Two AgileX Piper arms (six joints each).
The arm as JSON. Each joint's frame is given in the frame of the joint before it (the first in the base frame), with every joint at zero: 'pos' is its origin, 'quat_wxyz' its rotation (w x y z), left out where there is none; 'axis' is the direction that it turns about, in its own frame. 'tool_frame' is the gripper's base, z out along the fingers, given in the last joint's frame.
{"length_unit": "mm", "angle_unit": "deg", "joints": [
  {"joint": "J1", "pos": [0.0, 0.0, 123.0], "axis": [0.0, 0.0, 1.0]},
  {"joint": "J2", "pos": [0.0, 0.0, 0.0], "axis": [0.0, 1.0, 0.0]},
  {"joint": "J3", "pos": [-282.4, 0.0, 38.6], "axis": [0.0, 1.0, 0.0]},
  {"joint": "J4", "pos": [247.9, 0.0, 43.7], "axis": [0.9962, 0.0, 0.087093]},
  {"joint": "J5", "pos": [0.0, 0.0, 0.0], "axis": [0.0, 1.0, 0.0]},
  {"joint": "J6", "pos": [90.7, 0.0, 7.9], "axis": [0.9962, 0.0, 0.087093]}
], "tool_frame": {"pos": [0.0, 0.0, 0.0], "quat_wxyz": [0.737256, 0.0, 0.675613, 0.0]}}
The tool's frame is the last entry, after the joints.
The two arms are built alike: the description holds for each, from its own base.
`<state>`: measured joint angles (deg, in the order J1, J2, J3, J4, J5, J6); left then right.
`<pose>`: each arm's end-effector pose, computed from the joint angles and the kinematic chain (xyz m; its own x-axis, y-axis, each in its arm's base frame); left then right.
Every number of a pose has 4 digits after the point.
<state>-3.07 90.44 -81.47 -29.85 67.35 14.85 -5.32 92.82 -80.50 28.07 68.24 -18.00</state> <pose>0.3196 -0.0590 0.3345 -0.9178 0.0863 -0.3875 0.2558 0.8750 -0.4109 0.3302 0.0092 0.3146 -0.9402 -0.0197 -0.3402 -0.1567 0.9115 0.3802</pose>
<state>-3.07 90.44 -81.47 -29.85 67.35 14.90 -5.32 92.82 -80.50 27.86 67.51 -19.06</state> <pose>0.3196 -0.0590 0.3345 -0.9176 0.0871 -0.3879 0.2566 0.8750 -0.4106 0.3312 0.0086 0.3147 -0.9335 -0.0333 -0.3571 -0.1730 0.9140 0.3670</pose>
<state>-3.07 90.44 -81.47 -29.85 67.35 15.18 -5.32 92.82 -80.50 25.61 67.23 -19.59</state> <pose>0.3196 -0.0590 0.3345 -0.9163 0.0913 -0.3899 0.2611 0.8745 -0.4087 0.3312 0.0056 0.3134 -0.9314 -0.0586 -0.3591 -0.1845 0.9268 0.3272</pose>
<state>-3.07 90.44 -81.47 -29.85 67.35 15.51 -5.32 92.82 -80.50 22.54 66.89 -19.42</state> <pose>0.3196 -0.0590 0.3345 -0.9148 0.0964 -0.3922 0.2663 0.8740 -0.4065 0.3311 0.0014 0.3117 -0.9315 -0.0792 -0.3549 -0.1860 0.9424 0.2780</pose>
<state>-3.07 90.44 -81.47 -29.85 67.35 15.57 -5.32 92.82 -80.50 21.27 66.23 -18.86</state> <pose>0.3196 -0.0590 0.3345 -0.9145 0.0973 -0.3927 0.2673 0.8739 -0.4060 0.3318 -0.0005 0.3113 -0.9304 -0.0769 -0.3585 -0.1779 0.9497 0.2578</pose>
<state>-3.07 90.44 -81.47 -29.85 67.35 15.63 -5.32 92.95 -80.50 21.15 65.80 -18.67</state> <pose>0.3196 -0.0590 0.3345 -0.9142 0.0982 -0.3931 0.2682 0.8738 -0.4056 0.3329 -0.0009 0.3106 -0.9295 -0.0726 -0.3616 -0.1736 0.9511 0.2555</pose>
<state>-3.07 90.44 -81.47 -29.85 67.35 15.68 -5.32 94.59 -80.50 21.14 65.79 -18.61</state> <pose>0.3196 -0.0590 0.3345 -0.9140 0.0990 -0.3934 0.2690 0.8737 -0.4053 0.3381 -0.0014 0.3011 -0.9396 -0.0707 -0.3350 -0.1653 0.9505 0.2630</pose>
